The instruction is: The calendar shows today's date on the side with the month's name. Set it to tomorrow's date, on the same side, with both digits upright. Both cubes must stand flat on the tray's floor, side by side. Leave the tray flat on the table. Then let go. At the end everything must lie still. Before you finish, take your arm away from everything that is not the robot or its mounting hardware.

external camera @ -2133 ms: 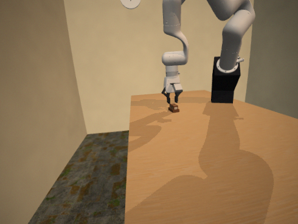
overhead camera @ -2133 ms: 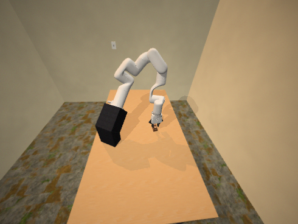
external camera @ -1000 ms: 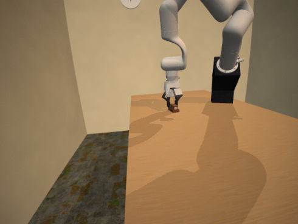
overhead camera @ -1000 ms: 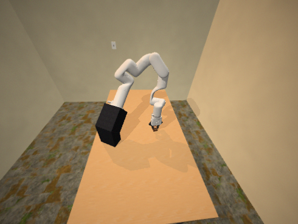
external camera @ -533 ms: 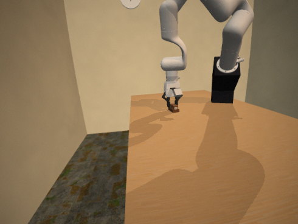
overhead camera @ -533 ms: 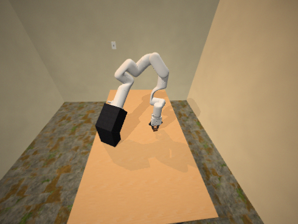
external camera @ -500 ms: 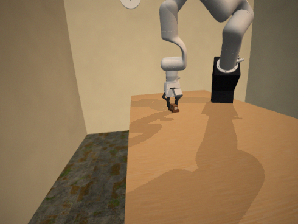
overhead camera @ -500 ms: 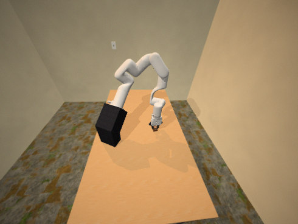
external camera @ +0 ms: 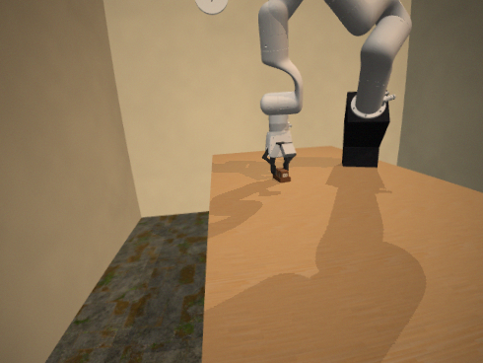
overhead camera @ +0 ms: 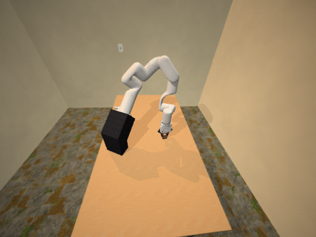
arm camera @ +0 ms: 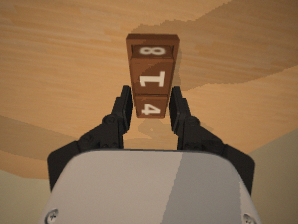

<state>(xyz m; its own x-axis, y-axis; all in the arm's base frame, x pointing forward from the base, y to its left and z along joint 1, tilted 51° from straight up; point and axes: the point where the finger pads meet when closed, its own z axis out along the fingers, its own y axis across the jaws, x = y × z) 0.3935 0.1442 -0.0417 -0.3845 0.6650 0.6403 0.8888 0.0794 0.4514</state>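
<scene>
Right now my hand is 1 cm above the brown digit cube.
</scene>
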